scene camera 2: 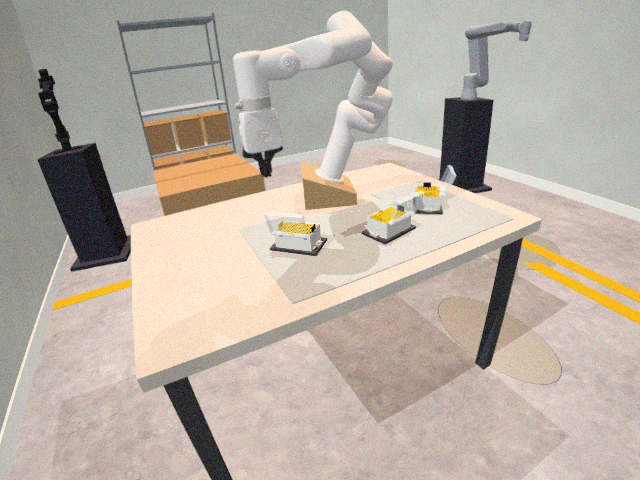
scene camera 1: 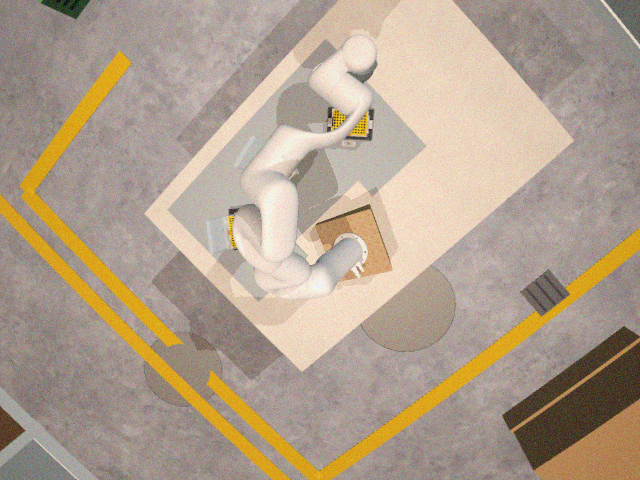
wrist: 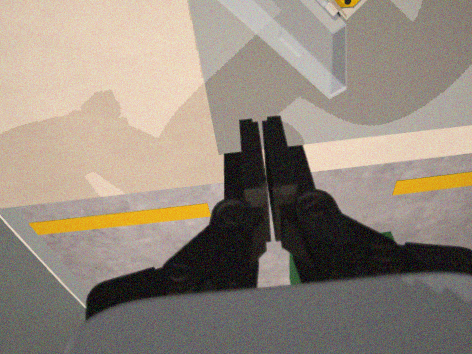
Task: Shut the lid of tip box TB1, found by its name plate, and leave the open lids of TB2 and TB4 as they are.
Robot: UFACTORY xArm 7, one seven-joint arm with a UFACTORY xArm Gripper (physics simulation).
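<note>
Three white tip boxes with yellow racks stand on the grey mat; their name plates are too small to read. The left box has its clear lid raised and tilted at its back side. The middle box has its lid open; the arm hides its body in scene camera 1. The right box has its lid open. My gripper is shut and empty, above and behind the left box, apart from its lid; the arm hides it in scene camera 1.
The grey mat lies on the wooden table. My arm's base stands on a wooden block behind the boxes. My arm's links pass over the middle and right boxes in scene camera 1.
</note>
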